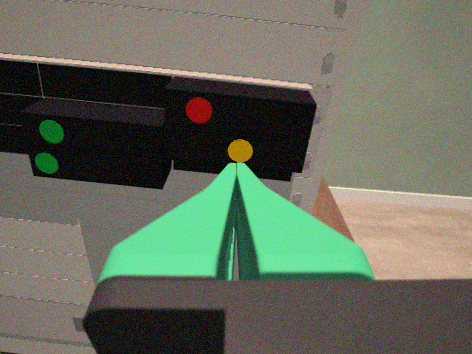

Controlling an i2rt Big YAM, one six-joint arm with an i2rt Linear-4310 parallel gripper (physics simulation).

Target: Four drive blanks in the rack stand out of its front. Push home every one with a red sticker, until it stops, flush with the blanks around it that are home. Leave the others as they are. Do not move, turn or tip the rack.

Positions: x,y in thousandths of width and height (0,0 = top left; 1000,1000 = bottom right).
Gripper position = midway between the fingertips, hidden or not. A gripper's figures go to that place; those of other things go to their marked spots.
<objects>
The gripper (501,499) is 13 cm from the lens. A rack (253,338) is 26 cm from the lens.
</objects>
